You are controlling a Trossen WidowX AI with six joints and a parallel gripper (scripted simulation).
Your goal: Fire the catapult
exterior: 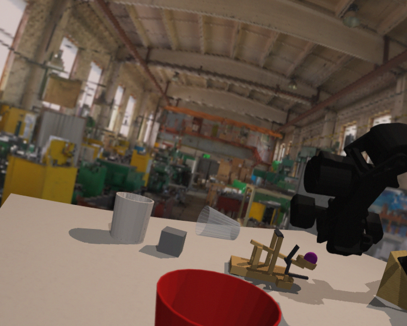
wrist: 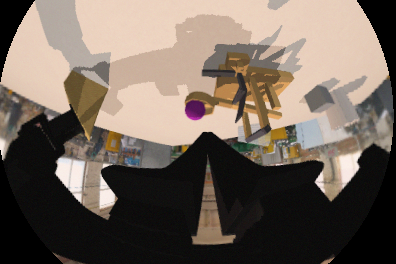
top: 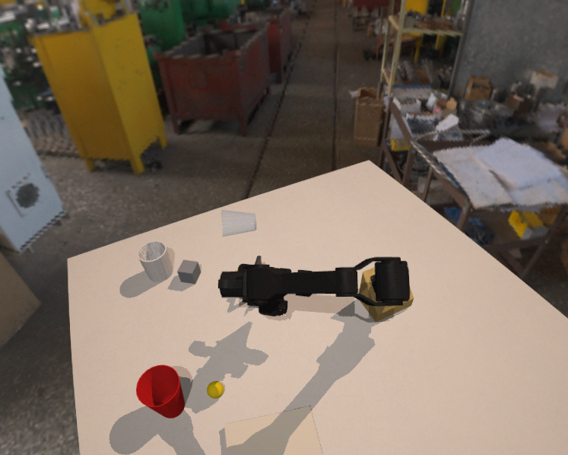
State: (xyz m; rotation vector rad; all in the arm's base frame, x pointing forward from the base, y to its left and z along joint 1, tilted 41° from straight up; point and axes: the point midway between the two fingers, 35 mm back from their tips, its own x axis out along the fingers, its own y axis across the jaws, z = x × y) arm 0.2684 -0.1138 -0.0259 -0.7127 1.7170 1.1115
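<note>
My gripper tip is now 5 cm above the purple ball, 4 cm past it and 3 cm to the left of it. The rest, counted from my gripper tip: wooden catapult (6 cm below, 5 cm to the right, 2 cm ahead); then beige slab (35 cm to the left, 18 cm ahead, 11 cm below); then dark grey cube (22 cm ahead, 21 cm to the right, 9 cm below).
</note>
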